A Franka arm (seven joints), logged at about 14 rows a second.
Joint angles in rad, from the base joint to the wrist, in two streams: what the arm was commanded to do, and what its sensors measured. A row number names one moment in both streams.
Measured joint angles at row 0: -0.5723, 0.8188, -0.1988, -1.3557, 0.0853, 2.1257, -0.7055
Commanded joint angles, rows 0 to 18: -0.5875, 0.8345, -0.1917, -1.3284, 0.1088, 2.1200, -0.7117; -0.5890, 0.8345, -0.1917, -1.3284, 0.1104, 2.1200, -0.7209; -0.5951, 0.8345, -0.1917, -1.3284, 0.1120, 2.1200, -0.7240; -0.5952, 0.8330, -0.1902, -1.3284, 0.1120, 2.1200, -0.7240; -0.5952, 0.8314, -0.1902, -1.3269, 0.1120, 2.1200, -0.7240; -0.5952, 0.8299, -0.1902, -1.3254, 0.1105, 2.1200, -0.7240; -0.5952, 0.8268, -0.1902, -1.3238, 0.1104, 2.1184, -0.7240; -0.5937, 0.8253, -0.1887, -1.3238, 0.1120, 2.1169, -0.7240; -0.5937, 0.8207, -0.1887, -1.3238, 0.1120, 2.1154, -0.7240; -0.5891, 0.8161, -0.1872, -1.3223, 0.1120, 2.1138, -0.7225; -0.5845, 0.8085, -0.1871, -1.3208, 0.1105, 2.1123, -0.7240; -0.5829, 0.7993, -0.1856, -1.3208, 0.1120, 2.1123, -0.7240; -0.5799, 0.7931, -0.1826, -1.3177, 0.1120, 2.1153, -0.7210; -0.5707, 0.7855, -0.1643, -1.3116, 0.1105, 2.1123, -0.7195; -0.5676, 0.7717, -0.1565, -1.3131, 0.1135, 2.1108, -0.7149; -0.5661, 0.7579, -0.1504, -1.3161, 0.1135, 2.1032, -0.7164; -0.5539, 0.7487, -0.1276, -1.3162, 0.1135, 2.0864, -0.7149; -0.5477, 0.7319, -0.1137, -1.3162, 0.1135, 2.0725, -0.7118; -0.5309, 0.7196, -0.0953, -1.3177, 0.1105, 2.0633, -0.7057
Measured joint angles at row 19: -0.5522, 0.7598, -0.1179, -1.3064, 0.0980, 2.0959, -0.7083
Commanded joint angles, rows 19 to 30: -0.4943, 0.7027, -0.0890, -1.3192, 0.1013, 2.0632, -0.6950; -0.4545, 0.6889, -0.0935, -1.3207, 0.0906, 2.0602, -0.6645; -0.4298, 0.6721, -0.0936, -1.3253, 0.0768, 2.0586, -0.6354; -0.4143, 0.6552, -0.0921, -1.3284, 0.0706, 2.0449, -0.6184; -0.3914, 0.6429, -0.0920, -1.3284, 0.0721, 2.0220, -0.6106; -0.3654, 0.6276, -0.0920, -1.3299, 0.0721, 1.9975, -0.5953; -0.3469, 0.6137, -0.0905, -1.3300, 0.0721, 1.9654, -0.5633; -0.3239, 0.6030, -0.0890, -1.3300, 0.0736, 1.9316, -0.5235; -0.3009, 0.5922, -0.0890, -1.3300, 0.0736, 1.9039, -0.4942; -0.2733, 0.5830, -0.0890, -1.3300, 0.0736, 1.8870, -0.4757; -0.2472, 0.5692, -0.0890, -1.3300, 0.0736, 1.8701, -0.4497; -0.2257, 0.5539, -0.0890, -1.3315, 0.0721, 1.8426, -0.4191
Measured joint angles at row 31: -0.2668, 0.6024, -0.0816, -1.3053, 0.0840, 1.8855, -0.4732
